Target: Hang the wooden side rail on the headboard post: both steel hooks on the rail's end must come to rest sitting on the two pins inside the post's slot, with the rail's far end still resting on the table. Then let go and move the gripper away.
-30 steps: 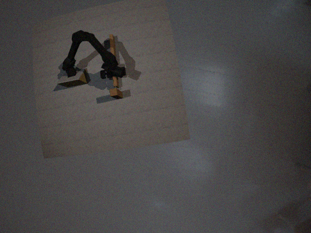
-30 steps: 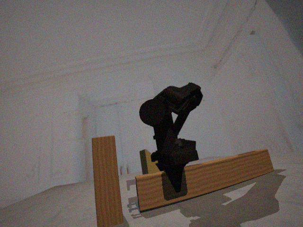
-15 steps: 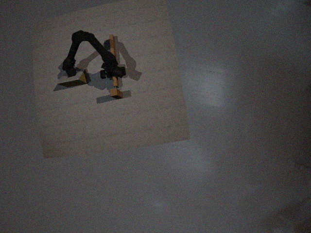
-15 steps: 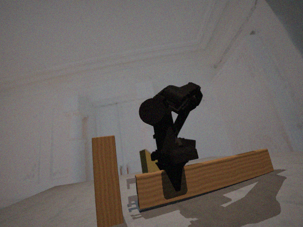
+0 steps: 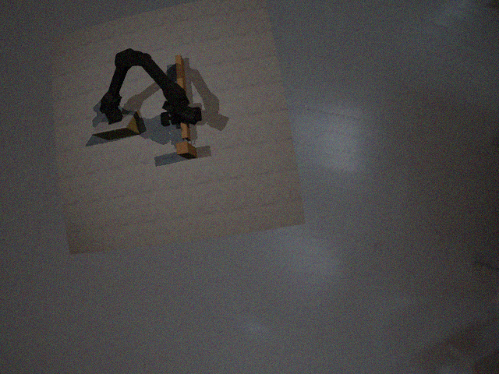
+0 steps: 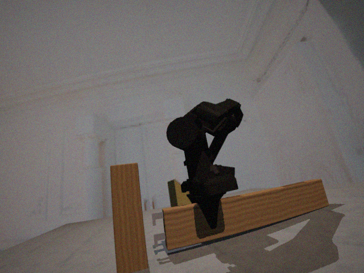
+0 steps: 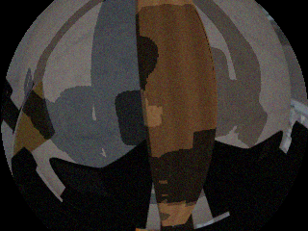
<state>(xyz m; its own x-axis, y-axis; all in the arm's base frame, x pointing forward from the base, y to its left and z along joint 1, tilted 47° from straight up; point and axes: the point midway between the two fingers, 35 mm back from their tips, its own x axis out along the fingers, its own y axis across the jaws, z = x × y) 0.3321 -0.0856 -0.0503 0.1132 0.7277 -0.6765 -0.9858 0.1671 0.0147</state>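
My gripper tip is now 160 mm to the left of the headboard post, 60 mm below it and 10 mm past it.
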